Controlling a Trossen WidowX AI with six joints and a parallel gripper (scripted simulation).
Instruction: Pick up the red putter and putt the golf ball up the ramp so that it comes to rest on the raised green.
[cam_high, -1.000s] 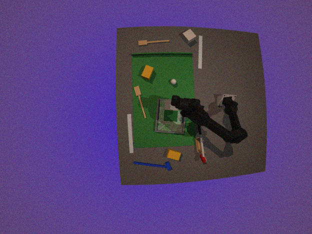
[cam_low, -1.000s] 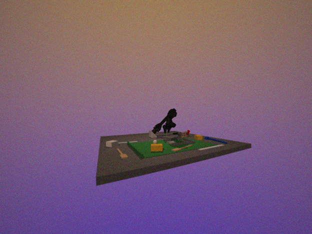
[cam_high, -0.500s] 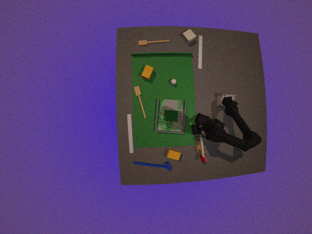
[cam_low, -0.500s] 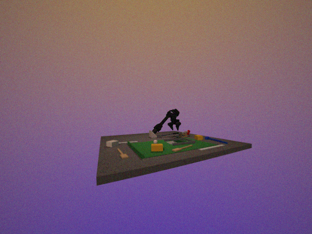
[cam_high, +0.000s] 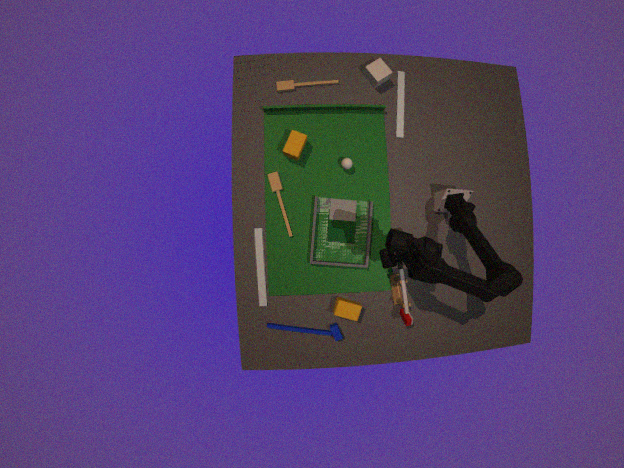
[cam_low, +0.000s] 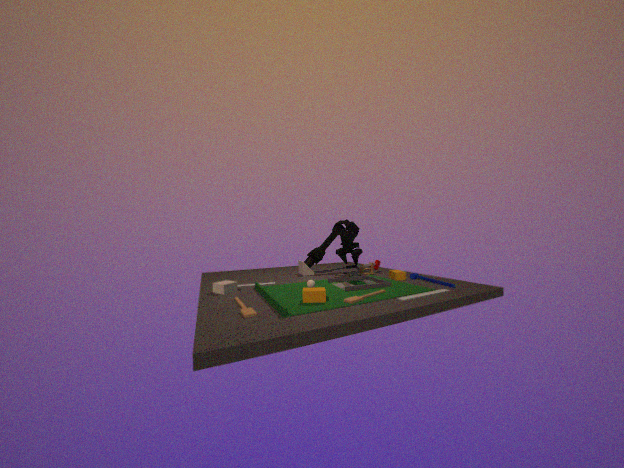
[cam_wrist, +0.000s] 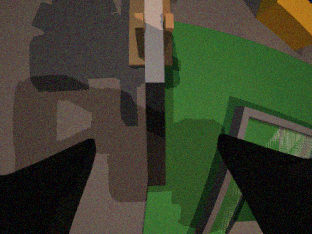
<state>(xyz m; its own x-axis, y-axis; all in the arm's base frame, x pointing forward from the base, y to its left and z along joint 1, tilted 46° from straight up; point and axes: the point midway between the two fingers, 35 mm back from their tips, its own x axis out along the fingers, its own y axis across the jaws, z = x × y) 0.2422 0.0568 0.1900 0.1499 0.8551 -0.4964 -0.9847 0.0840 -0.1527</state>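
Now: gripper tip 12 cm to the right of the red putter, 2 cm above it and 1 cm past it. Round my gripper tip: small tan stand: 13 cm to the left, 4 cm below, 1 cm behind; then green mat: 25 cm to the right, 22 cm ahead, 8 cm below; then platform: 19 cm ahead, 10 cm to the right, 7 cm below.
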